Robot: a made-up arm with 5 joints. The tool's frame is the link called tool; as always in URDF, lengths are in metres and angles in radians. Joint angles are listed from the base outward.
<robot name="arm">
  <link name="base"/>
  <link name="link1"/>
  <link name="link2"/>
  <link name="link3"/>
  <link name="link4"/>
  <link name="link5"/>
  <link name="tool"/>
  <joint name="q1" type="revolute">
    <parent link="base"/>
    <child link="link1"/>
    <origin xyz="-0.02 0.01 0.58" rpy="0 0 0"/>
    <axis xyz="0 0 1"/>
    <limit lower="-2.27" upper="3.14"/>
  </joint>
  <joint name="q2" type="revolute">
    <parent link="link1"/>
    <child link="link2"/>
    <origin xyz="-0.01 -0.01 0.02" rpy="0 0 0"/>
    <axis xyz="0 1 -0.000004"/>
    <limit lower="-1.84" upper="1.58"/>
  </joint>
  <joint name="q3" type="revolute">
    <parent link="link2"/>
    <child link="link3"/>
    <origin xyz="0.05 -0.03 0.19" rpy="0 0 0"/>
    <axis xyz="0 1 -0.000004"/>
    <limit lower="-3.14" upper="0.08"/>
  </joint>
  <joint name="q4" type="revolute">
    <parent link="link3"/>
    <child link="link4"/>
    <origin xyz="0.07 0.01 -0.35" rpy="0 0 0"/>
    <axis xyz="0 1 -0.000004"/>
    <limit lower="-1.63" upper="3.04"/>
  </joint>
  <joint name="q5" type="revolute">
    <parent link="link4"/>
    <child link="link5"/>
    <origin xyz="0.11 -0.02 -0.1" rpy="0 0 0"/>
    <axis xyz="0 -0.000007 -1"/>
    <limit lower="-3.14" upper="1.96"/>
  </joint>
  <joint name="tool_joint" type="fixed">
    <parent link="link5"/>
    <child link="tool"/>
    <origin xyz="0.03 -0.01 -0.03" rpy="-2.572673 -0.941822 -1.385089"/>
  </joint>
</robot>
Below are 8 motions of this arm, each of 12 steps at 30 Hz.
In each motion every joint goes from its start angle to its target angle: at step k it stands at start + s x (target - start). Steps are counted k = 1, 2, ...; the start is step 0. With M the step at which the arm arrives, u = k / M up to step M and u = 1 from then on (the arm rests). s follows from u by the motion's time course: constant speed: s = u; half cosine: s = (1 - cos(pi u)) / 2; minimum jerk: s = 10 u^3 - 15 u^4 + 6 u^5.
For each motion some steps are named. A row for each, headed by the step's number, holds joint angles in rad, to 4 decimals.
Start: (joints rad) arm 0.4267 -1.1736 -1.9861 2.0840 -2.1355
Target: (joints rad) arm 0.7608 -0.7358 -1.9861 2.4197 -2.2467
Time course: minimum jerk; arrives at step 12
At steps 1, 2, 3, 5, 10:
1: 0.4284 -1.1714 -1.9861 2.0857 -2.1361
2: 0.4386 -1.1581 -1.9861 2.0959 -2.1394
3: 0.4613 -1.1283 -1.9861 2.1188 -2.1470
5: 0.5425 -1.0219 -1.9861 2.2004 -2.1740
10: 0.7489 -0.7513 -1.9861 2.4078 -2.2428

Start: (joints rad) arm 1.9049 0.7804 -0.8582 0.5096 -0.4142
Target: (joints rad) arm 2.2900 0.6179 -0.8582 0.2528 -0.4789
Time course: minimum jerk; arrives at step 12
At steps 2, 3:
2: 1.9186 0.7746 -0.8582 0.5005 -0.4165
3: 1.9448 0.7636 -0.8582 0.4830 -0.4209

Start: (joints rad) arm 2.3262 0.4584 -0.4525 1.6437 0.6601
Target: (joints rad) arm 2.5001 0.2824 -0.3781 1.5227 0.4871
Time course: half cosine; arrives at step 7
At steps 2, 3, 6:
2: 2.3589 0.4253 -0.4385 1.6209 0.6275
3: 2.3938 0.3900 -0.4236 1.5967 0.5928
6: 2.4915 0.2911 -0.3818 1.5287 0.4957

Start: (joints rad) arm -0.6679 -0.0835 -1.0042 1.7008 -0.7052
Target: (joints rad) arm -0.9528 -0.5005 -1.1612 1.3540 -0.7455
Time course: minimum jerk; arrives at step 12
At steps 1, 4, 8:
1: -0.6693 -0.0856 -1.0050 1.6990 -0.7054
4: -0.7277 -0.1710 -1.0372 1.6280 -0.7137
8: -0.8930 -0.4130 -1.1282 1.4268 -0.7370

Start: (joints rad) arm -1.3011 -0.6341 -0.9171 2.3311 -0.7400
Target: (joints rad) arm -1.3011 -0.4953 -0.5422 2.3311 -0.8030
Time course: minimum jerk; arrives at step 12
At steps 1, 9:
1: -1.3011 -0.6334 -0.9152 2.3311 -0.7403
9: -1.3011 -0.5097 -0.5810 2.3311 -0.7965

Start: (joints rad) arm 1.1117 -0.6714 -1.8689 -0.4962 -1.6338
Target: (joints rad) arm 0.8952 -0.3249 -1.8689 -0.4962 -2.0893
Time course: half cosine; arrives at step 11
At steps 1, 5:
1: 1.1073 -0.6644 -1.8689 -0.4962 -1.6430
5: 1.0189 -0.5228 -1.8689 -0.4962 -1.8291

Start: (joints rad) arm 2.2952 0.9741 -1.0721 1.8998 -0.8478
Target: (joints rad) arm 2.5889 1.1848 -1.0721 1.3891 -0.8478
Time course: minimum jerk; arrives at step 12
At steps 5, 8, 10, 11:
5: 2.3970 1.0471 -1.0721 1.7228 -0.8478
8: 2.5273 1.1406 -1.0721 1.4963 -0.8478
10: 2.5785 1.1773 -1.0721 1.4072 -0.8478
11: 2.5874 1.1837 -1.0721 1.3917 -0.8478

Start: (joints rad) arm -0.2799 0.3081 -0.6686 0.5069 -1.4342
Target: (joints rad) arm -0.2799 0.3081 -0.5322 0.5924 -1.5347
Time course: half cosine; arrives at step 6
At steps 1, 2, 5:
1: -0.2799 0.3081 -0.6595 0.5126 -1.4409
2: -0.2799 0.3081 -0.6345 0.5283 -1.4593
5: -0.2799 0.3081 -0.5413 0.5867 -1.5280

